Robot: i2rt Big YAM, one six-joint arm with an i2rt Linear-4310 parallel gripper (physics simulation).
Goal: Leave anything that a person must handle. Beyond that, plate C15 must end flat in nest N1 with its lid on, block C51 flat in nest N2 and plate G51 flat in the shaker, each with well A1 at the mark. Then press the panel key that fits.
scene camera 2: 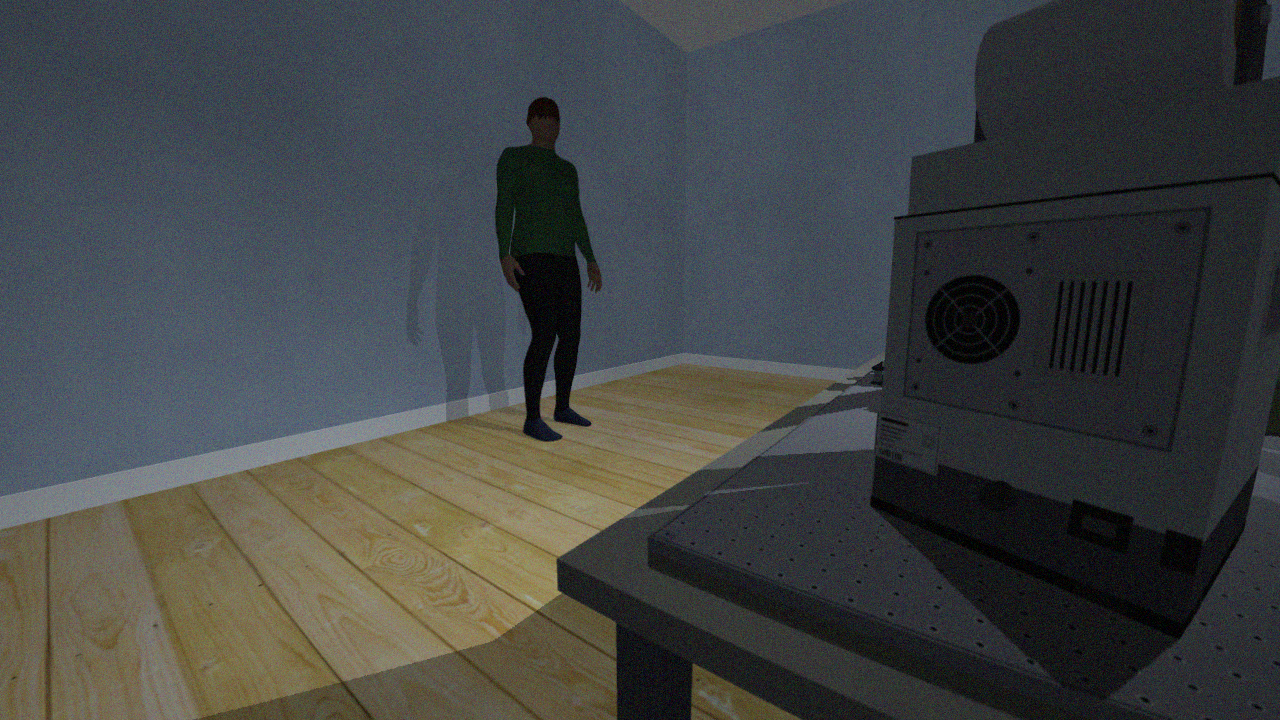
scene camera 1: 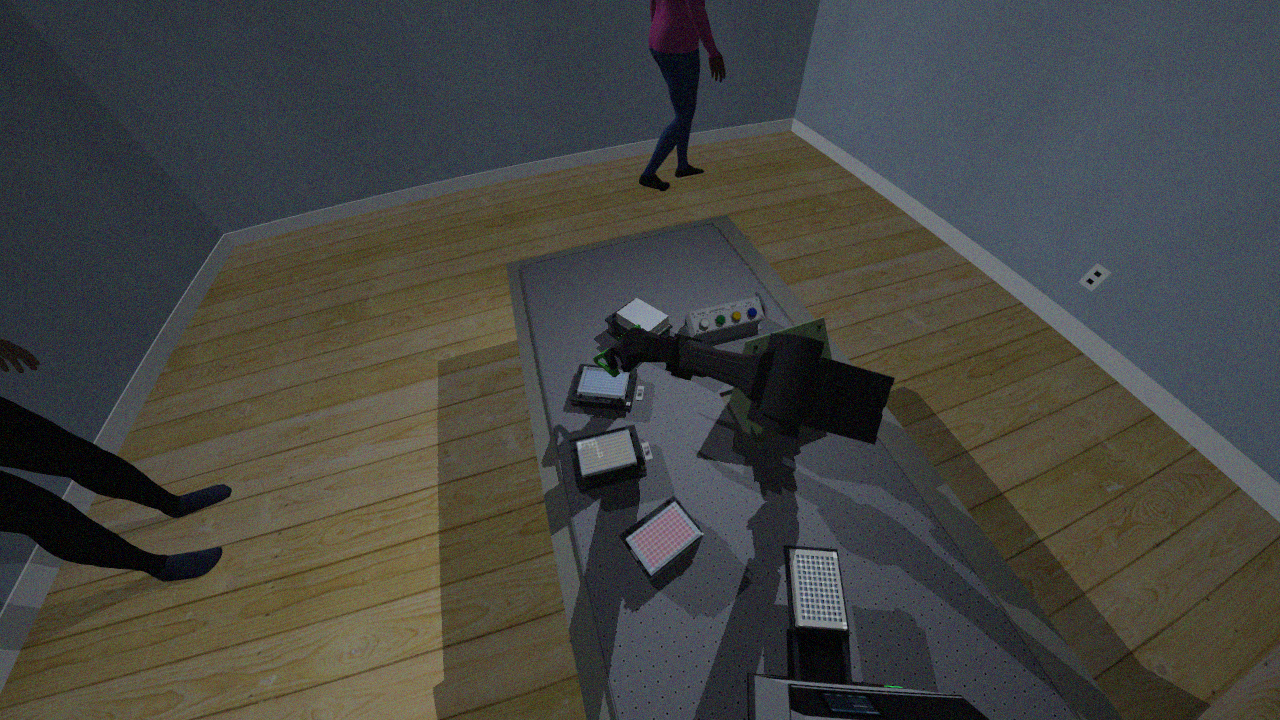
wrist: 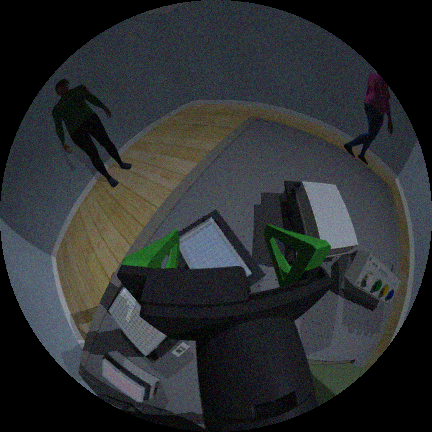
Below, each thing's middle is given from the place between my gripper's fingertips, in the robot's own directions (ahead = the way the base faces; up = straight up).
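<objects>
Here is the blue-white plate (scene camera 1: 594, 381), and my hand is 10 cm above it. My hand is also 2 cm to the right of the plate and 3 cm short of it.
</objects>
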